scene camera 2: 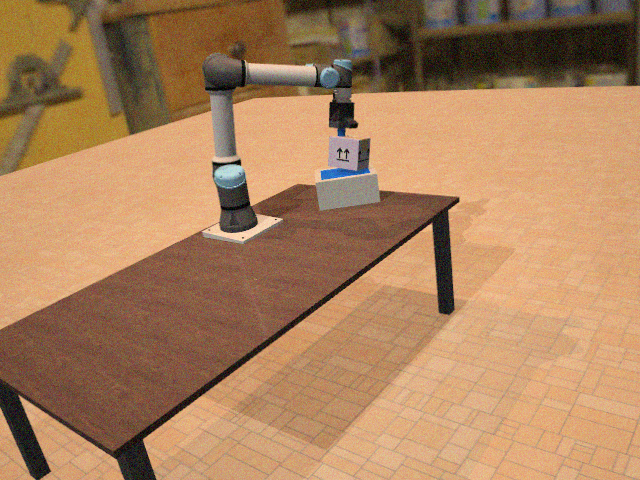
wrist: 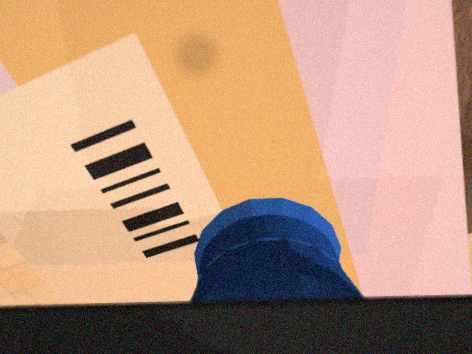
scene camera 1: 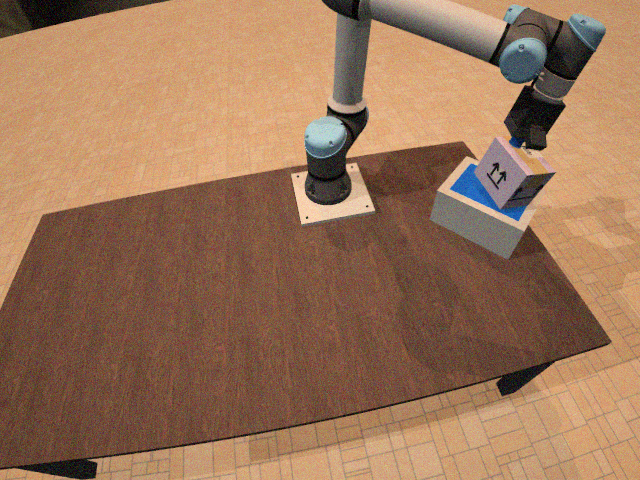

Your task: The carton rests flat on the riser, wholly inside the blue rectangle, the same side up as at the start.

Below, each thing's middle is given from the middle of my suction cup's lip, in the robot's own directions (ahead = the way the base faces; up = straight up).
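Carton (scene camera 1: 512,176): my suction cup now 8 cm above it, 3 cm short of it. Riser (scene camera 1: 462,205): 22 cm below my suction cup, 2 cm to the right, 1 cm ahead. Going by their middles, carton nearest to my suction cup of the things named here.
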